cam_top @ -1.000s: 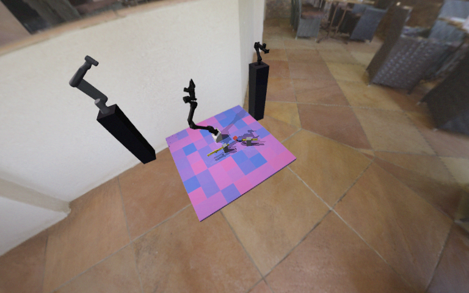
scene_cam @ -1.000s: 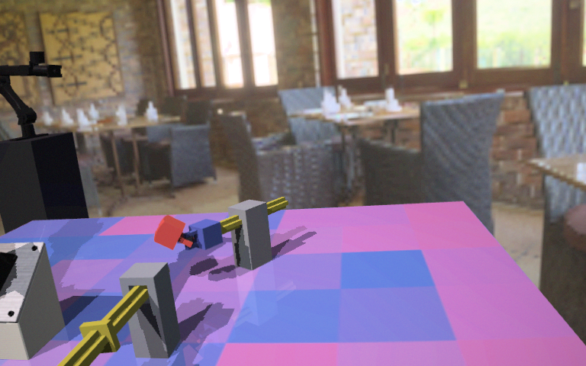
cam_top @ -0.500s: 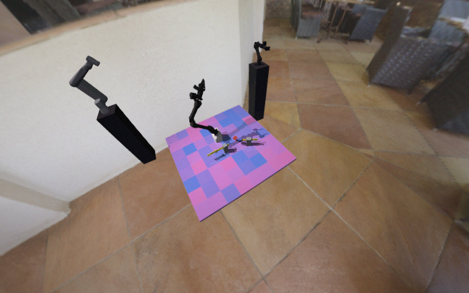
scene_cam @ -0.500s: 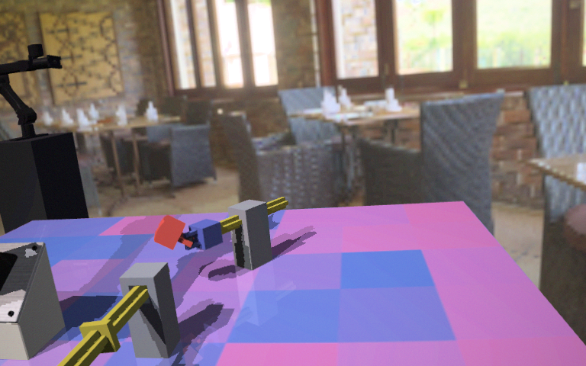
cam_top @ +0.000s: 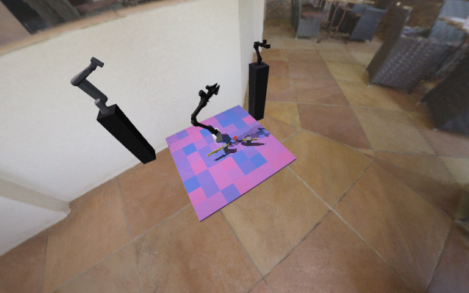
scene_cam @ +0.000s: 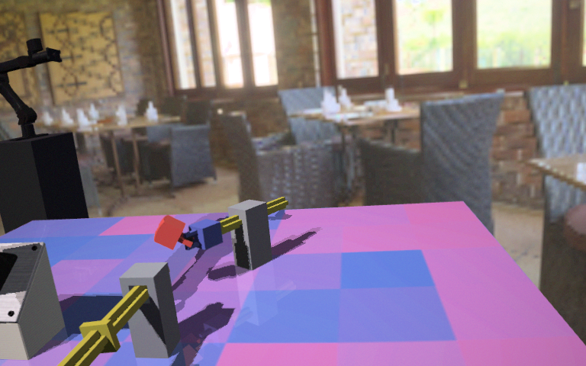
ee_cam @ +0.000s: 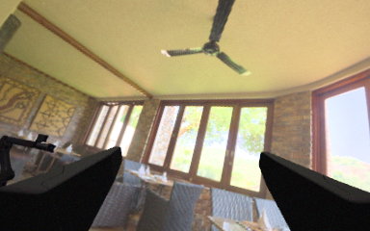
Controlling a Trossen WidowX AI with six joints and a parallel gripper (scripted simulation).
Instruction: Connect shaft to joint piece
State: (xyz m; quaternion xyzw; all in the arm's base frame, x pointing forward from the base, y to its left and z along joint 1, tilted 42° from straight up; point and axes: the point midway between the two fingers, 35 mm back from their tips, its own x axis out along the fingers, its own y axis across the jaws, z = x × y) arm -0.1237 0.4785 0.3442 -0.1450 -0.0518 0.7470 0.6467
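Right now the red joint piece is 60 cm below my gripper tip, 29 cm ahead of it and 2 cm to the left of it.
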